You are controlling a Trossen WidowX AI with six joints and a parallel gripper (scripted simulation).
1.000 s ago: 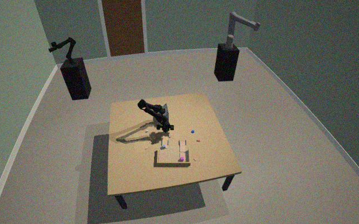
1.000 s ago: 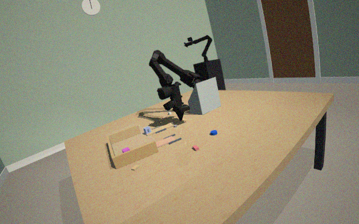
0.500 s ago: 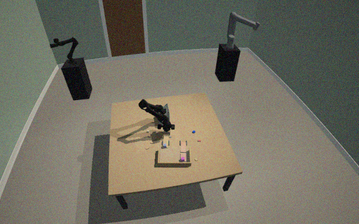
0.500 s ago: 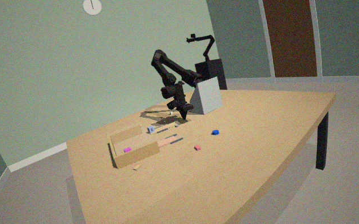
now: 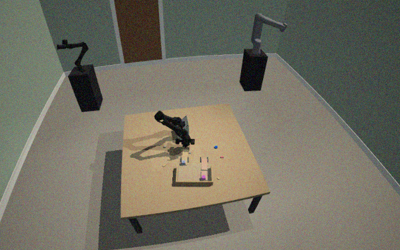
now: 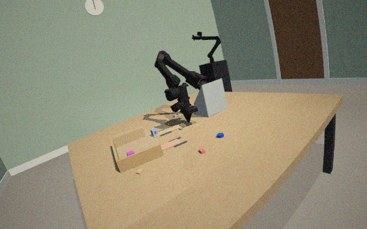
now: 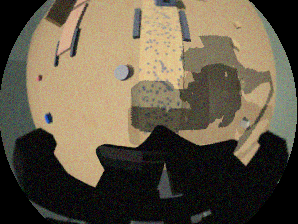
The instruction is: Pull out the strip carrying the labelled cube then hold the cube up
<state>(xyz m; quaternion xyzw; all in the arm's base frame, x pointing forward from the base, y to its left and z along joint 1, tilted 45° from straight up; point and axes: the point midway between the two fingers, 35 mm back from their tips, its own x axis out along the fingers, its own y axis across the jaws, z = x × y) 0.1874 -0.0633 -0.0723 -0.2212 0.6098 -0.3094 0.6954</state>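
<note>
Right now my gripper tip is 200 mm short of the labelled cube, 40 mm to the left of it and 20 mm below it. Round my gripper tip: pink strip: 230 mm ahead, 150 mm to the left; then blue disc: 40 mm ahead, 310 mm to the left; then white piece: 30 mm behind, 200 mm to the right.
</note>
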